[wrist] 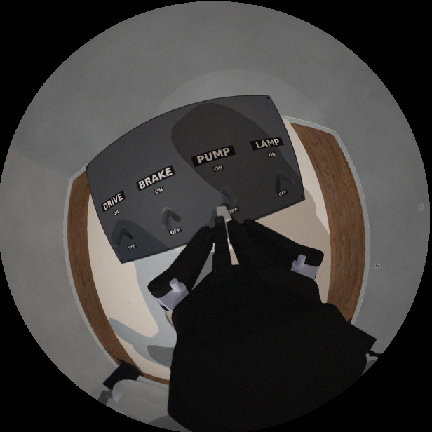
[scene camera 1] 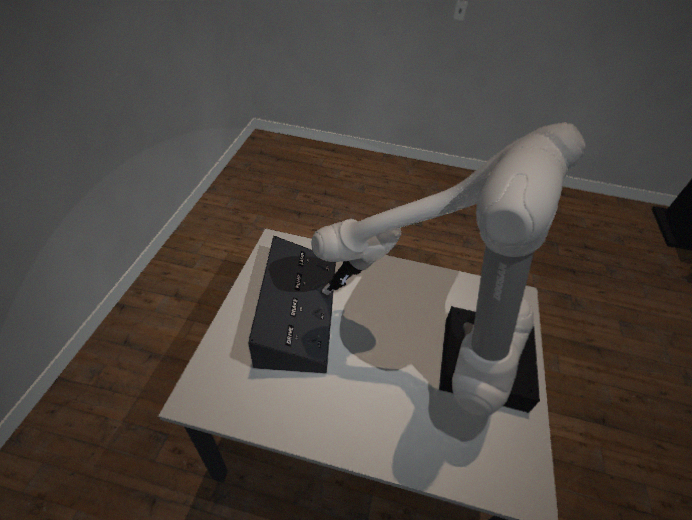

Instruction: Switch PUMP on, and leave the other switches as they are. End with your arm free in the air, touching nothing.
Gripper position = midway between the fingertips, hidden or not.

Note:
In view: the gripper (wrist: pixel 221 213) and a dark sloped switch panel (scene camera 1: pixel 283 322).
The dark sloped switch panel is seen too in the wrist view (wrist: pixel 181 161).

